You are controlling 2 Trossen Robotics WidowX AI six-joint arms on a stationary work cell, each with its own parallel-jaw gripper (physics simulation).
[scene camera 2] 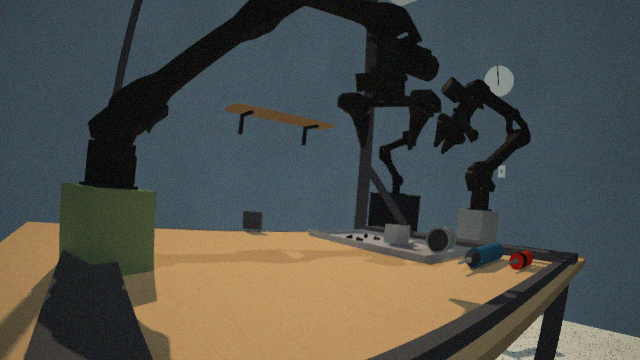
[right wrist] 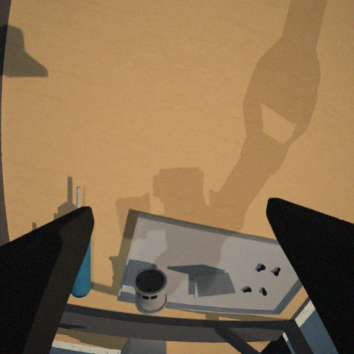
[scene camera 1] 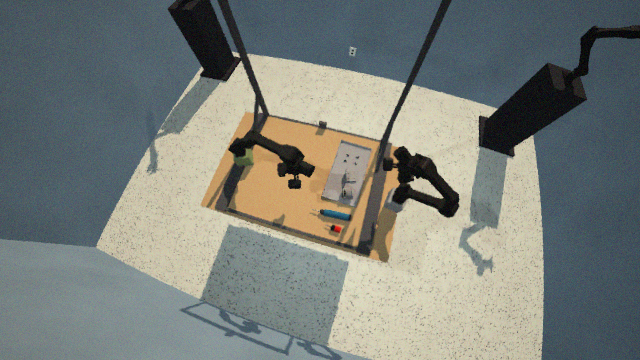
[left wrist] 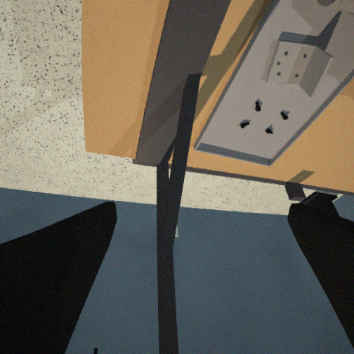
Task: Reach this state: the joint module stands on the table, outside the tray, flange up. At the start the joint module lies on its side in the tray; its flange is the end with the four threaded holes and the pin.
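Places are measured from the left arm's base along level axes (x ahead, y left, z up), in metres.
Pixels of known places: left gripper, between the fingertips: [scene camera 2: 438,150] [scene camera 1: 395,162]; right gripper, between the fingertips: [scene camera 2: 385,148] [scene camera 1: 297,175]; left arm's base, origin of its link: [scene camera 1: 398,198]; right arm's base, origin of its link: [scene camera 2: 108,187] [scene camera 1: 240,152].
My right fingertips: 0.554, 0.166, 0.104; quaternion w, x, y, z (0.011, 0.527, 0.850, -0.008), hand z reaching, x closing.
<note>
Ahead of a thing's pixels: the offset from my right fingertips to its middle, as dx, dy, dz.
The joint module @[-0.276, -0.084, -0.178] [scene camera 1: 347,192] [scene camera 2: 440,240] [right wrist: 151,294], a grey cylinder, lies on its side in the shallow grey tray [scene camera 1: 356,148] [scene camera 2: 417,257] [right wrist: 229,252], near the end by the blue tool. Its dark round end faces scene camera 2; small marks show on that end in the right wrist view. My right gripper [scene camera 2: 386,146] [right wrist: 181,210] is open and empty, high above the table and to the left of the tray in scene camera 1. My left gripper [scene camera 2: 457,141] [left wrist: 203,211] is open and empty, high up beyond the tray's right side in scene camera 1.
A grey bracket @[-0.248, -0.209, -0.182] [scene camera 1: 349,177] [scene camera 2: 396,234] [left wrist: 295,61] and several small black bolts [left wrist: 258,105] [right wrist: 260,268] are in the tray. A blue tool @[-0.237, +0.068, -0.194] [scene camera 1: 335,215] [scene camera 2: 484,256] [right wrist: 81,275] and a red tool @[-0.283, +0.137, -0.197] [scene camera 1: 336,228] [scene camera 2: 521,260] lie beside it. Dark frame posts [left wrist: 166,280] rise at the table edge.
</note>
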